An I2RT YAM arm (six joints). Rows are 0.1 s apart.
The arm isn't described. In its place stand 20 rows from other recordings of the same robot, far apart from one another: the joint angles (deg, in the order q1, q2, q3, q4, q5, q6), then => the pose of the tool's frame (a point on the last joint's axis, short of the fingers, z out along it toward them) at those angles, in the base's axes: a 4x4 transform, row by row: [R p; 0 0 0 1], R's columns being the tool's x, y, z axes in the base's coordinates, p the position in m.
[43.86 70.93 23.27 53.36 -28.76 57.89] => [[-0.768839 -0.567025 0.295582 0.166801], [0.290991 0.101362 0.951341 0.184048], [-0.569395 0.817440 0.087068 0.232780], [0 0 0 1]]
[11.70 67.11 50.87 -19.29 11.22 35.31] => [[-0.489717 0.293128 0.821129 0.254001], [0.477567 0.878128 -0.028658 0.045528], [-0.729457 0.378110 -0.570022 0.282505], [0 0 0 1]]
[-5.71 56.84 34.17 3.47 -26.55 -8.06] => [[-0.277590 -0.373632 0.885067 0.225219], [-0.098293 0.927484 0.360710 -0.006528], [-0.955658 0.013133 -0.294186 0.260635], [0 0 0 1]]
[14.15 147.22 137.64 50.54 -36.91 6.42] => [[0.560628 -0.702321 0.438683 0.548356], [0.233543 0.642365 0.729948 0.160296], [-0.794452 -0.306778 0.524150 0.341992], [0 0 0 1]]
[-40.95 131.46 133.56 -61.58 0.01 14.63] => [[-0.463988 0.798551 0.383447 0.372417], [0.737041 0.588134 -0.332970 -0.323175], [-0.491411 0.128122 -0.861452 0.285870], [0 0 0 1]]
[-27.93 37.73 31.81 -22.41 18.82 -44.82] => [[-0.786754 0.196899 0.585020 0.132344], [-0.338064 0.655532 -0.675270 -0.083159], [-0.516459 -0.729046 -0.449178 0.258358], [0 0 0 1]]
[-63.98 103.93 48.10 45.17 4.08 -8.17] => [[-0.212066 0.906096 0.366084 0.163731], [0.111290 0.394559 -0.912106 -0.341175], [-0.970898 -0.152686 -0.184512 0.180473], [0 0 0 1]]
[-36.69 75.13 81.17 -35.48 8.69 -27.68] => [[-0.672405 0.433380 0.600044 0.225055], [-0.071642 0.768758 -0.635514 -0.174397], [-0.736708 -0.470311 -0.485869 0.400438], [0 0 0 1]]
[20.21 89.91 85.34 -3.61 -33.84 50.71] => [[-0.706974 -0.405924 0.579149 0.341404], [0.424759 0.411047 0.806610 0.146806], [-0.565480 0.816251 -0.118180 0.403053], [0 0 0 1]]
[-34.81 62.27 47.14 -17.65 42.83 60.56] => [[0.554787 0.823558 0.118167 0.177893], [0.392144 -0.133575 -0.910154 -0.153161], [-0.733781 0.551280 -0.397060 0.286954], [0 0 0 1]]
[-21.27 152.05 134.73 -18.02 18.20 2.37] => [[-0.514496 0.603834 0.608834 0.548488], [0.242438 0.783480 -0.572173 -0.225447], [-0.822507 -0.146776 -0.549490 0.159214], [0 0 0 1]]
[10.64 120.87 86.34 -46.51 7.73 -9.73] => [[-0.929407 -0.324109 0.176511 0.402188], [-0.345005 0.932855 -0.103697 0.070686], [-0.131050 -0.157274 -0.978821 0.142713], [0 0 0 1]]
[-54.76 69.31 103.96 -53.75 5.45 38.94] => [[0.396700 0.791338 0.465201 0.111238], [0.522810 0.221782 -0.823093 -0.163316], [-0.754518 0.569734 -0.325739 0.513320], [0 0 0 1]]
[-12.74 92.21 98.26 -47.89 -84.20 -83.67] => [[0.624656 -0.723915 0.292833 0.325104], [-0.244206 0.175096 0.953785 -0.037192], [-0.741733 -0.667299 -0.067410 0.411031], [0 0 0 1]]
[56.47 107.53 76.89 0.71 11.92 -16.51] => [[-0.060552 -0.765517 0.640560 0.246527], [-0.594762 0.543045 0.592757 0.358727], [-0.801618 -0.345088 -0.488183 0.237701], [0 0 0 1]]
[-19.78 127.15 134.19 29.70 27.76 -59.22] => [[-0.270974 0.816586 0.509667 0.464675], [-0.710476 0.187571 -0.678263 -0.184731], [-0.649459 -0.545898 0.529337 0.476608], [0 0 0 1]]
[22.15 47.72 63.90 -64.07 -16.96 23.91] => [[-0.847738 -0.216821 0.484076 0.119661], [0.073471 0.855836 0.512002 0.059923], [-0.525303 0.469609 -0.709594 0.354561], [0 0 0 1]]
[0.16 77.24 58.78 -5.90 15.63 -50.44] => [[-0.449843 -0.163392 0.878035 0.311750], [-0.743708 0.612881 -0.266973 -0.008721], [-0.494509 -0.773098 -0.397216 0.305654], [0 0 0 1]]
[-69.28 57.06 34.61 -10.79 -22.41 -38.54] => [[-0.620154 0.467262 0.630139 0.088836], [0.011406 0.808543 -0.588326 -0.196488], [-0.784397 -0.357665 -0.506751 0.238351], [0 0 0 1]]
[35.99 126.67 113.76 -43.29 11.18 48.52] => [[-0.811864 0.179689 0.555507 0.400903], [0.318720 0.933585 0.163818 0.282636], [-0.489177 0.310049 -0.815215 0.238484], [0 0 0 1]]
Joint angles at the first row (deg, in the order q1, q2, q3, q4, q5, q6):
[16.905 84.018 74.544 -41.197 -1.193 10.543]
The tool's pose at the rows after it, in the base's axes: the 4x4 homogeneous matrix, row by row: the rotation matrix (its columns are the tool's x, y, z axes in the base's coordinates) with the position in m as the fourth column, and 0 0 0 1 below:
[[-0.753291 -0.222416 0.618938 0.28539], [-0.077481 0.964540 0.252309 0.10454], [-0.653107 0.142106 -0.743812 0.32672], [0 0 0 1]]
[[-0.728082 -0.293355 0.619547 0.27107], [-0.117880 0.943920 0.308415 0.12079], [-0.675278 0.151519 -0.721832 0.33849], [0 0 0 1]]
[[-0.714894 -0.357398 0.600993 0.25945], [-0.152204 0.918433 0.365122 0.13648], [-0.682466 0.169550 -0.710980 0.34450], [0 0 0 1]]
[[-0.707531 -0.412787 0.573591 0.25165], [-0.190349 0.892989 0.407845 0.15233], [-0.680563 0.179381 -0.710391 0.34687], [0 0 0 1]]
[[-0.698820 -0.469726 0.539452 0.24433], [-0.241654 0.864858 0.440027 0.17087], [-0.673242 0.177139 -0.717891 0.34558], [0 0 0 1]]
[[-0.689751 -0.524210 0.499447 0.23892], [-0.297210 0.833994 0.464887 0.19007], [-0.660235 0.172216 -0.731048 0.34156], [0 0 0 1]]
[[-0.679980 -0.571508 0.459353 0.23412], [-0.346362 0.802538 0.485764 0.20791], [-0.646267 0.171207 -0.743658 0.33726], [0 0 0 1]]
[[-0.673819 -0.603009 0.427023 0.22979], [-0.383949 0.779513 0.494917 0.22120], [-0.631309 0.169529 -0.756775 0.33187], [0 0 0 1]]
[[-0.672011 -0.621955 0.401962 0.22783], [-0.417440 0.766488 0.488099 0.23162], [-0.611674 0.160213 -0.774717 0.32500], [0 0 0 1]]
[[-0.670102 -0.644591 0.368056 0.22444], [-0.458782 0.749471 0.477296 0.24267], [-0.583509 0.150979 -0.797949 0.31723], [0 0 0 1]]
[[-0.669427 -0.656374 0.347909 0.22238], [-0.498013 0.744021 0.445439 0.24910], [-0.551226 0.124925 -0.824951 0.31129], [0 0 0 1]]
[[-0.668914 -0.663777 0.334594 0.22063], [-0.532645 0.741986 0.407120 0.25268], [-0.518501 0.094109 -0.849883 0.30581], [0 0 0 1]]
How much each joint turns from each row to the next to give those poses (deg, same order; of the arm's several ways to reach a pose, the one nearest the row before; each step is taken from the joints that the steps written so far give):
[3.038 -2.571 0.819 -0.798 -0.301 0.069]
[3.853 -1.775 0.688 -0.621 -0.352 0.108]
[3.620 -0.820 0.464 -0.428 -0.870 0.483]
[3.378 0.312 0.790 -0.457 -0.534 0.278]
[3.789 1.005 0.703 -0.312 0.035 -0.061]
[3.537 1.742 0.857 -0.217 -0.077 -0.334]
[3.076 1.891 0.972 -0.176 -0.318 -0.272]
[2.296 1.472 0.416 -0.095 -0.125 -0.117]
[1.605 1.627 0.381 -0.338 0.304 -0.232]
[1.782 1.788 0.519 -0.886 0.129 -0.339]
[1.123 1.532 0.825 -1.880 1.039 -0.663]
[0.770 1.167 0.549 -1.945 1.308 -0.716]

